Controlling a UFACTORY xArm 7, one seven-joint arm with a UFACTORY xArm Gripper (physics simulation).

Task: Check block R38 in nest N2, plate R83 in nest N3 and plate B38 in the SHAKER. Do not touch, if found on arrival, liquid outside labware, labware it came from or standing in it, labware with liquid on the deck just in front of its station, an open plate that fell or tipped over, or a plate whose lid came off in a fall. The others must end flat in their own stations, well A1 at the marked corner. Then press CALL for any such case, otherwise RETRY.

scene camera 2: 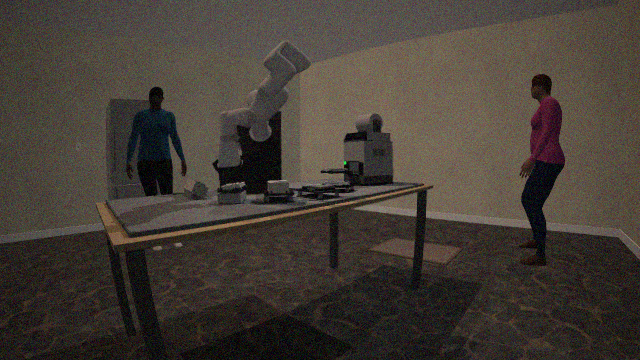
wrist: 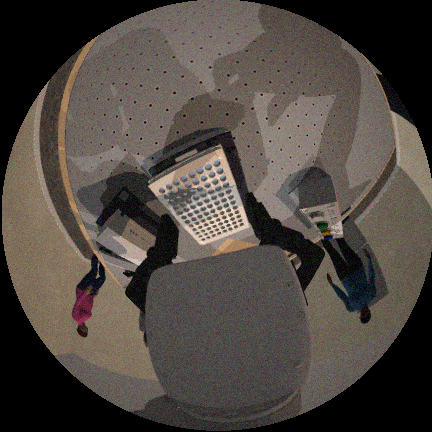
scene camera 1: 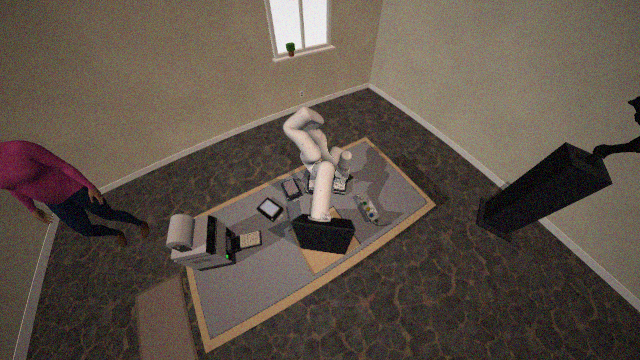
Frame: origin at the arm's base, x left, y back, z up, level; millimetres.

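Where they show: gripper, fingertip midpoint: [scene camera 2: 231,181] [wrist: 208,212] [scene camera 1: 340,180]; arm's base, origin of the base link: [scene camera 2: 260,132] [scene camera 1: 319,219].
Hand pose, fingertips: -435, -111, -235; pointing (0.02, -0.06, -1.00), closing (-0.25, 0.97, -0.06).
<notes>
Each offset is from my fingertips to the top centre of the thing, as dx, dy, dz. "pt": to the spot under its first point.
My gripper [wrist: 208,212] is open, with its two black fingers apart on either side of a pale many-welled piece of labware @[+8, -1, -8] [wrist: 202,200]. The labware lies at a dark nest, bluish in its upper wells; its label is not readable, and contact with the fingers cannot be judged. In scene camera 1 the black gripper body hides the fingers. A white block @[+108, -164, -7] [scene camera 2: 277,187] stands on a low dark station. A pale piece @[pt -43, -39, -16] [scene camera 2: 233,186] looks tilted on a white base @[+6, +4, -46] [scene camera 2: 231,196]. A button panel @[+58, +279, -2] [scene camera 1: 367,209] [scene camera 2: 195,189] [wrist: 322,221] carries coloured buttons. Station names and marked corners are too small to read.
A white machine @[+930, -400, +370] [scene camera 1: 200,242] [scene camera 2: 376,157] [wrist: 131,232] with a green light stands at one table end. A pale plate @[+731, -230, +21] [scene camera 1: 249,239] lies on its tray. A dark-framed station @[pt +482, -294, -39] [scene camera 1: 270,209] and another holding a pinkish plate @[+250, -293, -34] [scene camera 1: 291,188] stand near the arm. Two people are near the table.
</notes>
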